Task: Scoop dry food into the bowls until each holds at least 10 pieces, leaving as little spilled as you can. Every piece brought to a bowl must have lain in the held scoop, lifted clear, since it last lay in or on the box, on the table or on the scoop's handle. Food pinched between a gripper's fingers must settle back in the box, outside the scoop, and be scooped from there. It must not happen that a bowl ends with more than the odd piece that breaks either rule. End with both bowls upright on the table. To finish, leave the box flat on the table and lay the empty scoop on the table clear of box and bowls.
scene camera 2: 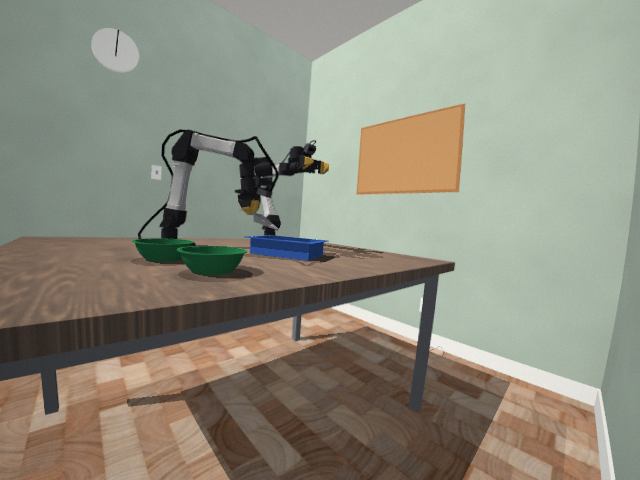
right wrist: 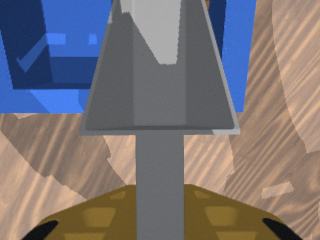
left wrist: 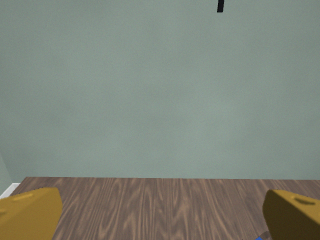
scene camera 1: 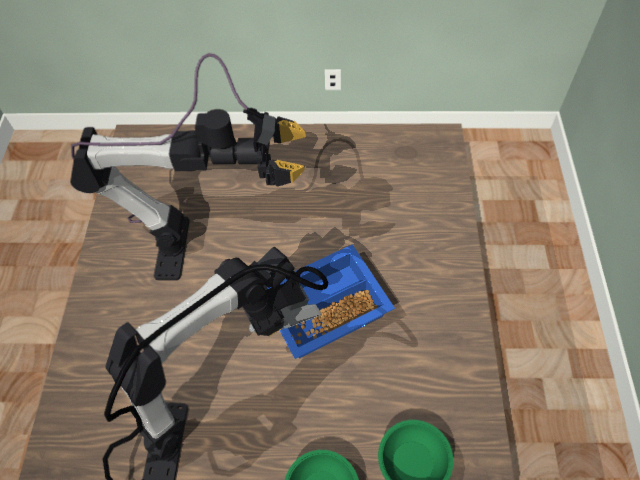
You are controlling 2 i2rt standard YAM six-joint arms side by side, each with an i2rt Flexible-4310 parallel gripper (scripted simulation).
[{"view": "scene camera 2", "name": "blue box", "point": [301,249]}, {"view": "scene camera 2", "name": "green bowl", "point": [154,249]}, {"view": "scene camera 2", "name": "green bowl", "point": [207,260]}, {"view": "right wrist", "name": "my right gripper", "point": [160,193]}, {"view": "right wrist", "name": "blue box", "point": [55,55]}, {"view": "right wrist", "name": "grey scoop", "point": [159,77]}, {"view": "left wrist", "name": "my left gripper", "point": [162,197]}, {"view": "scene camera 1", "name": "my left gripper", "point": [305,151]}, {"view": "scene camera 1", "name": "my right gripper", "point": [271,322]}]
